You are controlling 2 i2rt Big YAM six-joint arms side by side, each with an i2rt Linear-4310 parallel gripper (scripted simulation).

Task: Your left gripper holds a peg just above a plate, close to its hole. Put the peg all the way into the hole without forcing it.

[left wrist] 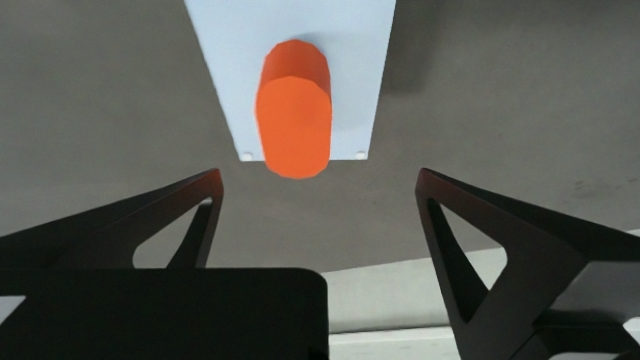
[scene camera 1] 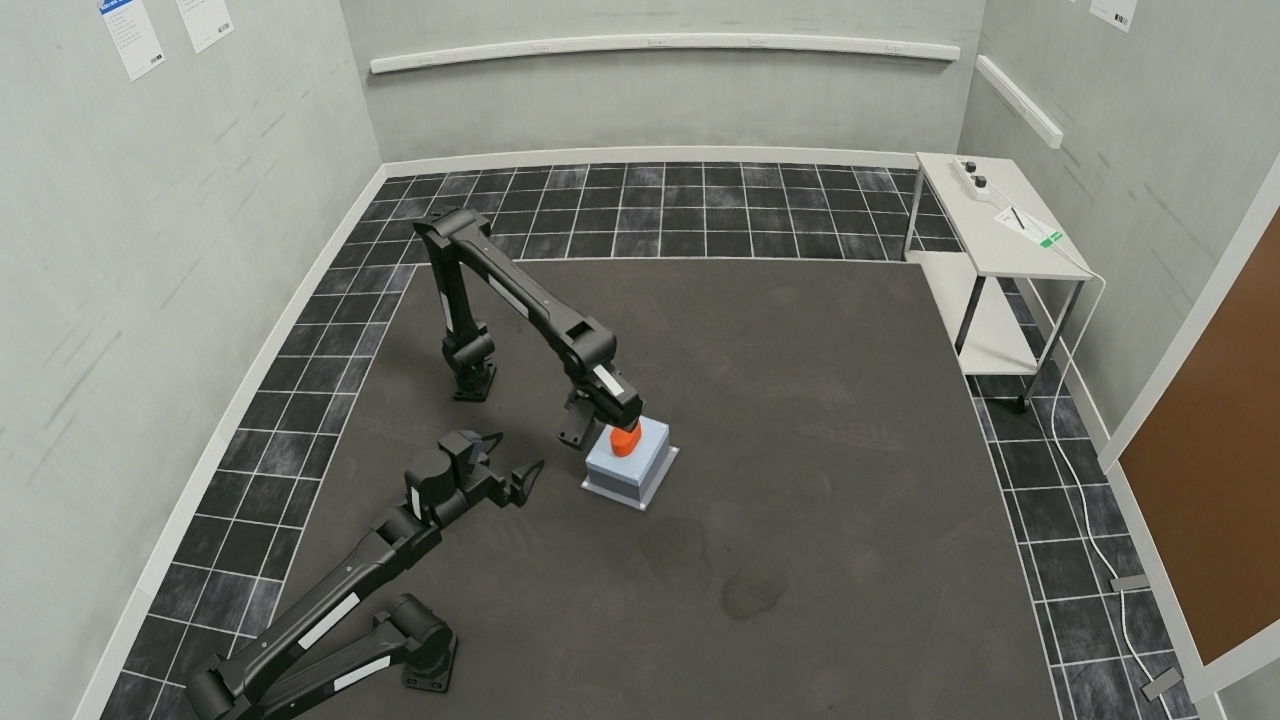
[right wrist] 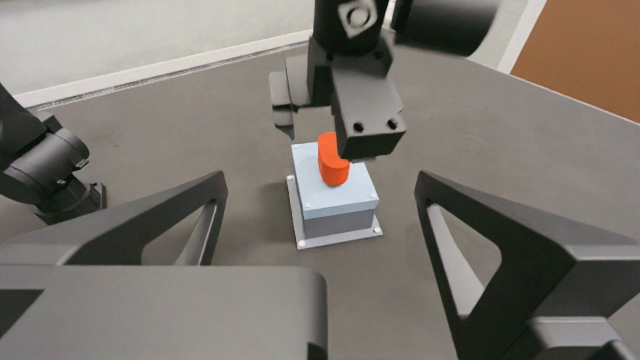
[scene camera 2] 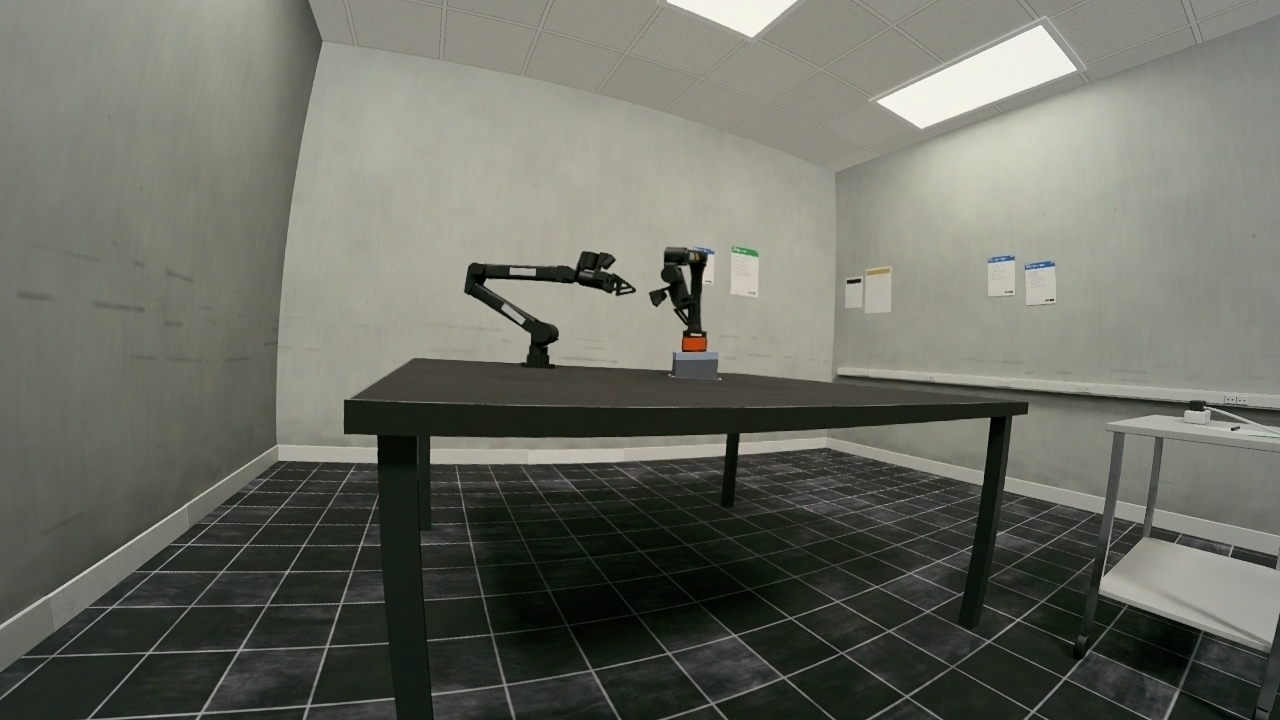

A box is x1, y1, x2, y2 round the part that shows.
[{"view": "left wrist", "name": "left gripper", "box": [0, 168, 639, 359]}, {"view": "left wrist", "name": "orange peg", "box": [256, 39, 332, 175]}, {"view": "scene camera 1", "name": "right gripper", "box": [456, 431, 544, 512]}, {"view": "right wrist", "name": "left gripper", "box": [269, 22, 404, 139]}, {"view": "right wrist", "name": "right gripper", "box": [0, 170, 639, 359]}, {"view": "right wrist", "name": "orange peg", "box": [317, 132, 350, 185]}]
